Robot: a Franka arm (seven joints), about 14 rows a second.
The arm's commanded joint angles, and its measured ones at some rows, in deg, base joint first. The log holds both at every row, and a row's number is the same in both.
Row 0, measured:
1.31 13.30 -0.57 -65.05 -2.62 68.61 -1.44
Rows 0 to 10, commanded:
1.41 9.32 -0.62 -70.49 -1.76 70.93 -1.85
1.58 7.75 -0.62 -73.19 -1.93 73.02 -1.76
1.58 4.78 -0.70 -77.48 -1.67 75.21 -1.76
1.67 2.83 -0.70 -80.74 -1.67 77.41 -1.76
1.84 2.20 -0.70 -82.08 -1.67 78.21 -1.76
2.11 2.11 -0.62 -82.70 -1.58 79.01 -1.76
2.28 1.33 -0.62 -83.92 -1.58 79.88 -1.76
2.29 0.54 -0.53 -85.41 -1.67 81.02 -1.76
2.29 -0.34 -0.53 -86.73 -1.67 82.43 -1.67
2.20 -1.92 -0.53 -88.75 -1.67 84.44 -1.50
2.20 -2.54 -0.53 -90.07 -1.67 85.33 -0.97
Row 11, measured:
1.95 1.60 -0.17 -84.57 -2.62 82.12 -1.59
